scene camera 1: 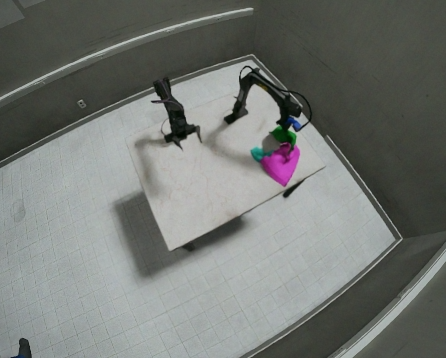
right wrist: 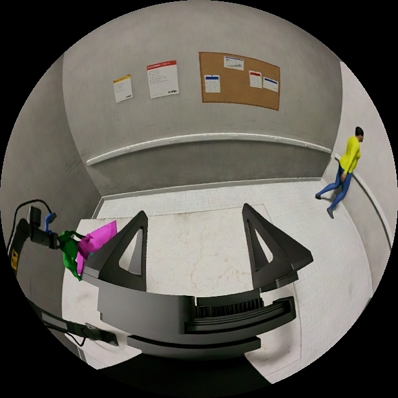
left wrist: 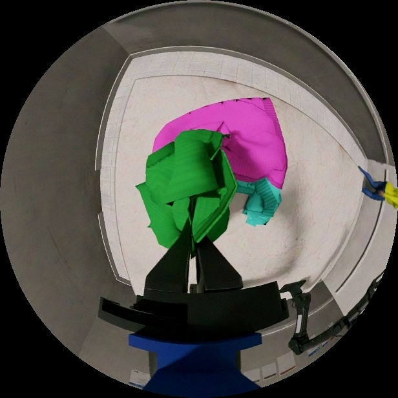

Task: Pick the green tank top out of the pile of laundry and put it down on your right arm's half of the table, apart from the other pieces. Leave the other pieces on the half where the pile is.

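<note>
The green tank top (scene camera 1: 284, 135) (left wrist: 185, 172) (right wrist: 69, 252) hangs bunched from my left gripper (scene camera 1: 286, 128) (left wrist: 192, 220), which is shut on it above the table. Its lower part hangs over or beside a magenta piece (scene camera 1: 280, 167) (left wrist: 250, 140) (right wrist: 100, 237); whether they touch is unclear. A teal piece (scene camera 1: 257, 154) (left wrist: 262, 202) lies partly under the magenta one, at its left in scene camera 1. My right gripper (scene camera 1: 191, 145) (right wrist: 193, 211) is open and empty above the left half of the table, well away from the pile.
The pale table (scene camera 1: 210, 190) (right wrist: 200, 250) carries the pile near its right edge in scene camera 1. My right arm (scene camera 1: 175, 112) (left wrist: 301, 320) stands at the table's back left in scene camera 1. A person in yellow (left wrist: 391, 194) (right wrist: 350, 155) is on the floor beyond the table.
</note>
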